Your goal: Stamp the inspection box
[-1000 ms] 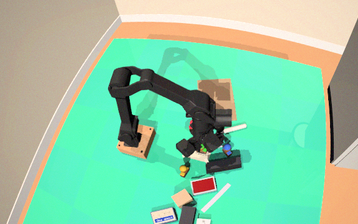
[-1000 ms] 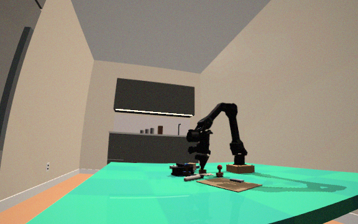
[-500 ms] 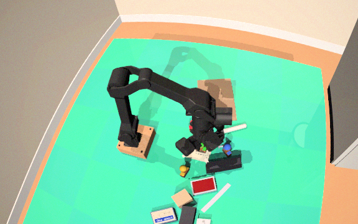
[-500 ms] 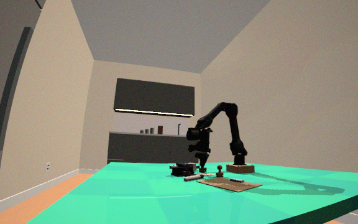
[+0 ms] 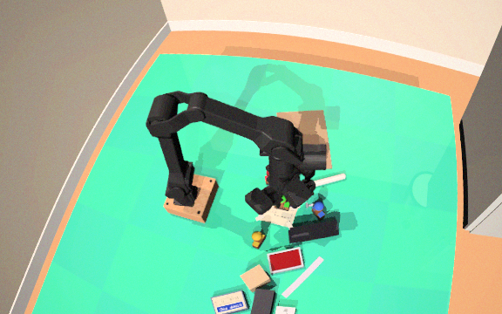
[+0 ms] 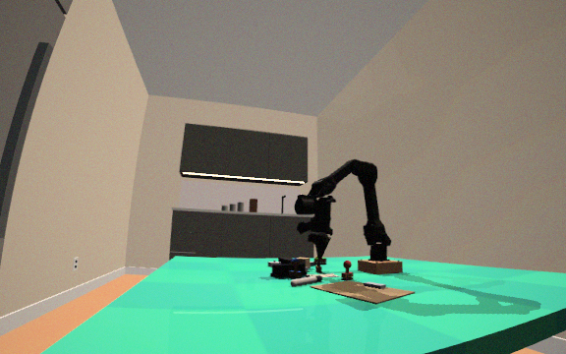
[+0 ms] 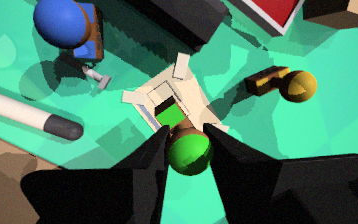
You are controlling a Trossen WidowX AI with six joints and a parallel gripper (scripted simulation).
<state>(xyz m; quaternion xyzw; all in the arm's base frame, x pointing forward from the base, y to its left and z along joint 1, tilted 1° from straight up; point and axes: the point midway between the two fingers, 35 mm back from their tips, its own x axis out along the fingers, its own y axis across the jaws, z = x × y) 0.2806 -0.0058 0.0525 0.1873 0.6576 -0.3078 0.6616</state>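
My gripper tip is now 5 cm past the yellow-knobbed stamp, 9 cm to the left of it and 5 cm above it. Round my gripper tip: small tool: 8 cm ahead, 3 cm to the left, 6 cm below; green-knobbed stamp: 1 cm below; cream card: 1 cm behind, 7 cm below.
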